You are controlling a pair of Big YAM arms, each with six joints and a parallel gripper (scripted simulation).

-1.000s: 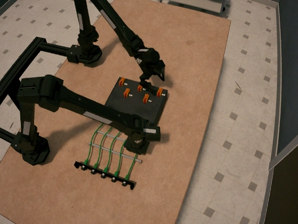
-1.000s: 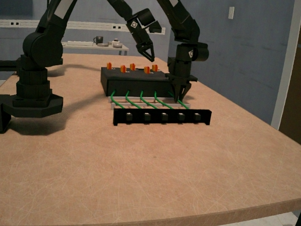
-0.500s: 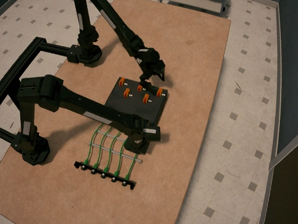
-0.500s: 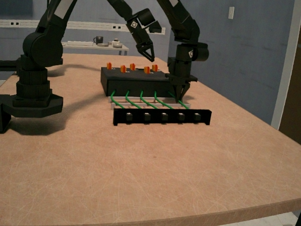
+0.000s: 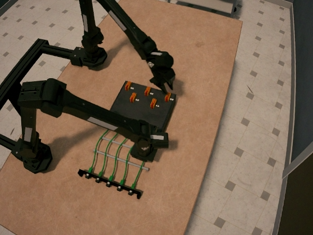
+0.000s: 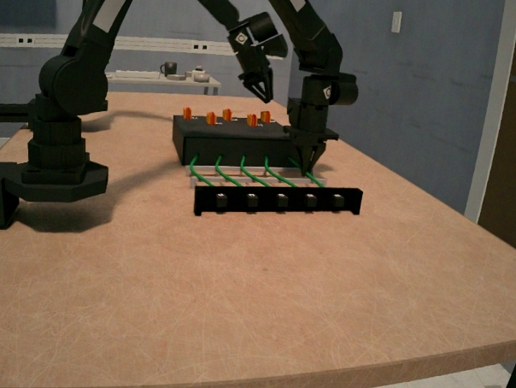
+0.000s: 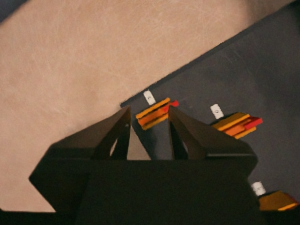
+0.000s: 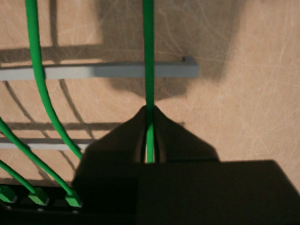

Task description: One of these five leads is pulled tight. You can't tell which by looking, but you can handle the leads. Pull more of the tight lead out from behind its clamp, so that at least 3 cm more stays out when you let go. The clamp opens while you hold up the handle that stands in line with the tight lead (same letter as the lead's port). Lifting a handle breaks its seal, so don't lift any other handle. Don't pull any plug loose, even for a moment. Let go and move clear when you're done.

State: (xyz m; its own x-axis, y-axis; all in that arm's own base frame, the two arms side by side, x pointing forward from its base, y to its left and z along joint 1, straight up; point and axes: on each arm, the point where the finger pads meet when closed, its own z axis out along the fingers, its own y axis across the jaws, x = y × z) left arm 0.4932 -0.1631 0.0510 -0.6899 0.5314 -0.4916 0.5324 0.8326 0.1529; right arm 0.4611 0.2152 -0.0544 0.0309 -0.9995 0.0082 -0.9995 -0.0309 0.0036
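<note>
The orange handle is 20 mm to the right of my left hand and 60 mm below it.
</note>
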